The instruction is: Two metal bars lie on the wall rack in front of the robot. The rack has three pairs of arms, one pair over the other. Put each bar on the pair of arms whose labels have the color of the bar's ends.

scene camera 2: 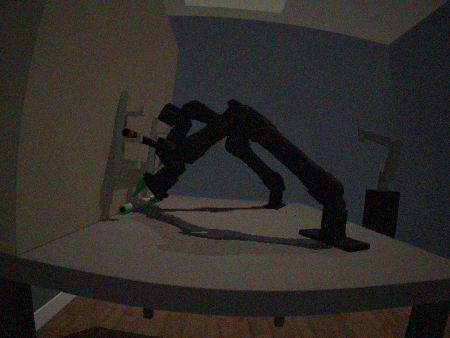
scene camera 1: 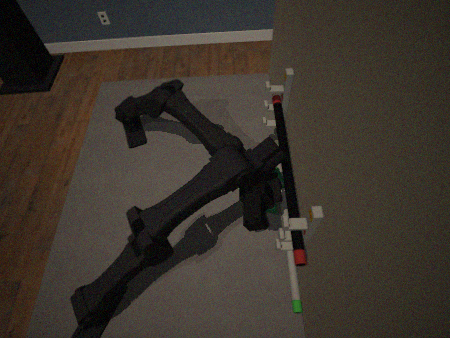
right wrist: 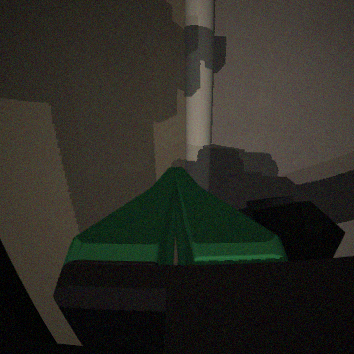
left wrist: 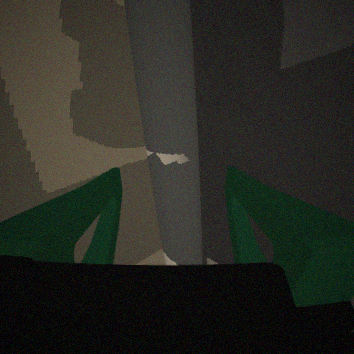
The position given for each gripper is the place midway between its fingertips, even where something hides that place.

In view: the left gripper [scene camera 2: 137, 202], the right gripper [right wrist: 175, 178], a metal bar [scene camera 1: 292, 269] and a wall panel [scene camera 2: 70, 70].
The metal bar also shows in the left wrist view [left wrist: 161, 47]. The left gripper is seen too in the left wrist view [left wrist: 173, 177]. The wall panel is seen too in the right wrist view [right wrist: 99, 99] and in the left wrist view [left wrist: 77, 115].
